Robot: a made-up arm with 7 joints. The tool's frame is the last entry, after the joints. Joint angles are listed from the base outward.
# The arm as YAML. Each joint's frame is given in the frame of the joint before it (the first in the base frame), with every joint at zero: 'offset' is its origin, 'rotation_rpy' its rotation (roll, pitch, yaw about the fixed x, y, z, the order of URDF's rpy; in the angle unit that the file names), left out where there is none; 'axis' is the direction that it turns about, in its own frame. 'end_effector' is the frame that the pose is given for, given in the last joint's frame.
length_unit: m
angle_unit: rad
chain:
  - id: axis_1
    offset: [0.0, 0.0, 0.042]
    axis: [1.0, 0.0, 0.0]
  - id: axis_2
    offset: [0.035, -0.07, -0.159]
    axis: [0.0, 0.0, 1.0]
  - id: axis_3
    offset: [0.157, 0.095, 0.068]
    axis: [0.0, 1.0, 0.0]
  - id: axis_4
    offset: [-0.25, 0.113, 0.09]
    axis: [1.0, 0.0, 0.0]
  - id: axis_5
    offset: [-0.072, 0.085, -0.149]
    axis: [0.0, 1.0, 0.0]
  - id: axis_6
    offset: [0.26, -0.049, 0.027]
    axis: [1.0, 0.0, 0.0]
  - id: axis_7
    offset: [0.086, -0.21, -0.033]
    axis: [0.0, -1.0, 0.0]
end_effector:
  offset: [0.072, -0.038, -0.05]
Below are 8 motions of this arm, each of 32 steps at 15 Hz.
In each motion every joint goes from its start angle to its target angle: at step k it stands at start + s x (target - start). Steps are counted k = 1, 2, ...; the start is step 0. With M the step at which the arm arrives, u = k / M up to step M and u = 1 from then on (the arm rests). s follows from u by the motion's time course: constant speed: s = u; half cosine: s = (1 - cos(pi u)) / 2; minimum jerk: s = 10 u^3 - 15 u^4 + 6 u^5.
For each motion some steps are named. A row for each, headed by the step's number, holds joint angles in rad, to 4 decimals.
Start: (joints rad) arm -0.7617 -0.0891 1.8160 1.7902 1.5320 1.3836 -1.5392
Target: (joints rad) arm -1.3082 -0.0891 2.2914 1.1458 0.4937 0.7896 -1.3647
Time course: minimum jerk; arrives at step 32
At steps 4, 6, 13, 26, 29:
4: -0.7705 -0.0891 1.8236 1.7799 1.5153 1.3741 -1.5364
6: -0.7884 -0.0891 1.8392 1.7588 1.4814 1.3546 -1.5307
13: -0.9411 -0.0891 1.9721 1.5786 1.1911 1.1886 -1.4819
26: -1.2815 -0.0891 2.2682 1.1772 0.5443 0.8186 -1.3732
29: -1.3043 -0.0891 2.2880 1.1504 0.5011 0.7938 -1.3659

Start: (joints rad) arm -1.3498 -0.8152 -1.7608 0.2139 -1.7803 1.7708 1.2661
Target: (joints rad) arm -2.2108 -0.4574 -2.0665 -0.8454 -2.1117 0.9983 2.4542
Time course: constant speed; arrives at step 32
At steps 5, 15, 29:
5: -1.4843 -0.7593 -1.8086 0.0484 -1.8321 1.6501 1.4517
15: -1.7534 -0.6475 -1.9041 -0.2826 -1.9356 1.4087 1.8230
29: -2.1301 -0.4909 -2.0378 -0.7461 -2.0806 1.0707 2.3428

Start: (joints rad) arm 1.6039 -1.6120 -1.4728 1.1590 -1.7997 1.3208 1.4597
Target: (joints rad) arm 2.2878 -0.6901 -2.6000 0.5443 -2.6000 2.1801 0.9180
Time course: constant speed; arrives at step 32
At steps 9, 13, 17, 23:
9: 1.7962 -1.3527 -1.7898 0.9861 -2.0248 1.5625 1.3073
13: 1.8817 -1.2375 -1.9307 0.9093 -2.1248 1.6699 1.2396
17: 1.9672 -1.1222 -2.0716 0.8324 -2.2249 1.7773 1.1719
23: 2.0955 -0.9494 -2.2830 0.7172 -2.3749 1.9384 1.0704

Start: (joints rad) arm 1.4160 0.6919 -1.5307 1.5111 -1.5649 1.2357 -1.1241
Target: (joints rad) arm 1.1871 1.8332 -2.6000 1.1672 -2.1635 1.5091 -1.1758
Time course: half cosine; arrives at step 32
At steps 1, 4, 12, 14, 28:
1: 1.4154 0.6946 -1.5333 1.5103 -1.5663 1.2364 -1.1242
4: 1.4073 0.7353 -1.5714 1.4980 -1.5877 1.2461 -1.1261
12: 1.3453 1.0442 -1.8607 1.4050 -1.7497 1.3201 -1.1401
14: 1.3239 1.1512 -1.9610 1.3727 -1.8058 1.3457 -1.1449
28: 1.1958 1.7898 -2.5593 1.1803 -2.1407 1.4987 -1.1738

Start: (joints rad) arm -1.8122 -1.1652 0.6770 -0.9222 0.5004 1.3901 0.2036
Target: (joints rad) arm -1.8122 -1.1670 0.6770 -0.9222 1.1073 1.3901 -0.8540
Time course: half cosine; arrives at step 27
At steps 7, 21, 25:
7: -1.8122 -1.1655 0.6770 -0.9222 0.5956 1.3901 0.0377
21: -1.8122 -1.1668 0.6770 -0.9222 1.0363 1.3901 -0.7303
25: -1.8122 -1.1670 0.6770 -0.9222 1.0991 1.3901 -0.8397

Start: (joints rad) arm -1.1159 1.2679 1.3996 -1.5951 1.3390 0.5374 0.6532
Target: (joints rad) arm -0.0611 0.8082 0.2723 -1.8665 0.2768 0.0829 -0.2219
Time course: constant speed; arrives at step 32
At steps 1, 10, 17, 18, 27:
1: -1.0829 1.2535 1.3644 -1.6036 1.3058 0.5232 0.6259
10: -0.7863 1.1242 1.0473 -1.6799 1.0071 0.3954 0.3797
17: -0.5555 1.0237 0.8007 -1.7393 0.7747 0.2959 0.1883
18: -0.5226 1.0093 0.7655 -1.7478 0.7415 0.2817 0.1610
27: -0.2259 0.8800 0.4484 -1.8241 0.4428 0.1539 -0.0852

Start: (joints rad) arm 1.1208 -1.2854 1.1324 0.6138 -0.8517 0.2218 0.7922
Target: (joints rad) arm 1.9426 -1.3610 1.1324 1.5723 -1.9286 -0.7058 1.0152
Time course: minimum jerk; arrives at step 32
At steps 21, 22, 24, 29, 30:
21: 1.7572 -1.3439 1.1324 1.3561 -1.6857 -0.4966 0.9649
22: 1.7947 -1.3474 1.1324 1.3998 -1.7348 -0.5388 0.9751
24: 1.8575 -1.3532 1.1324 1.4731 -1.8171 -0.6098 0.9921
29: 1.9367 -1.3605 1.1324 1.5655 -1.9209 -0.6992 1.0136
30: 1.9408 -1.3608 1.1324 1.5702 -1.9262 -0.7037 1.0147

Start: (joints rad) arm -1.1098 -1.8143 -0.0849 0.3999 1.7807 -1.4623 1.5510
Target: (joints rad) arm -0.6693 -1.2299 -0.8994 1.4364 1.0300 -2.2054 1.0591
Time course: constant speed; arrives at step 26
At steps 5, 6, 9, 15, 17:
5: -1.0251 -1.7019 -0.2415 0.5992 1.6363 -1.6052 1.4564
6: -1.0081 -1.6794 -0.2729 0.6391 1.6075 -1.6338 1.4375
9: -0.9573 -1.6120 -0.3668 0.7587 1.5208 -1.7195 1.3807
15: -0.8557 -1.4771 -0.5548 0.9979 1.3476 -1.8910 1.2672
17: -0.8218 -1.4322 -0.6175 1.0776 1.2899 -1.9482 1.2294

